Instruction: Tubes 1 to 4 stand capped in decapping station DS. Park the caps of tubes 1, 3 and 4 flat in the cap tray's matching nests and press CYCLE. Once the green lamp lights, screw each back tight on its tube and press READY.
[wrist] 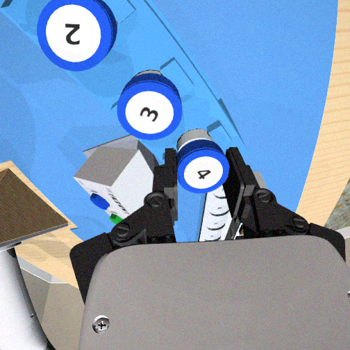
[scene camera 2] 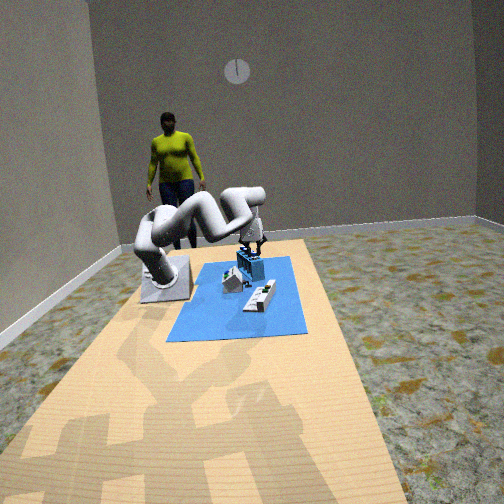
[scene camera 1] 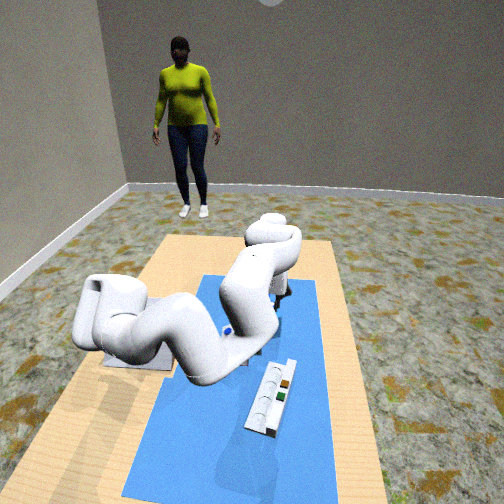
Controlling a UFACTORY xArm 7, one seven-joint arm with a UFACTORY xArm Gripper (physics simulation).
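Note:
My gripper (scene camera 1: 280, 300) (scene camera 2: 254, 249) (wrist: 199, 164) is shut on the blue cap of tube 4 (wrist: 202, 171), whose white top reads 4. The grey tube shows right beneath that cap, with a pale rim between. Cap 3 (wrist: 150, 111) and cap 2 (wrist: 75, 34) sit on their tubes in the blue station DS (scene camera 2: 258, 270) (wrist: 200, 95). Cap 1 does not show in the wrist view. The white cap tray (scene camera 1: 272, 391) (scene camera 2: 256, 301) (wrist: 214, 212) shows a row of pale round nests. A brown and a dark green square (scene camera 1: 281, 396) are beside them. Whether the green one is lit is unclear.
A white sloped box (scene camera 2: 233, 282) (wrist: 132, 175) with a blue button (scene camera 1: 227, 331) (wrist: 100, 201) and a green button (wrist: 116, 218) stands between the station and the tray. The grey robot base (scene camera 2: 181, 295) is at the left. A person (scene camera 1: 187, 100) (scene camera 2: 173, 160) stands beyond the table.

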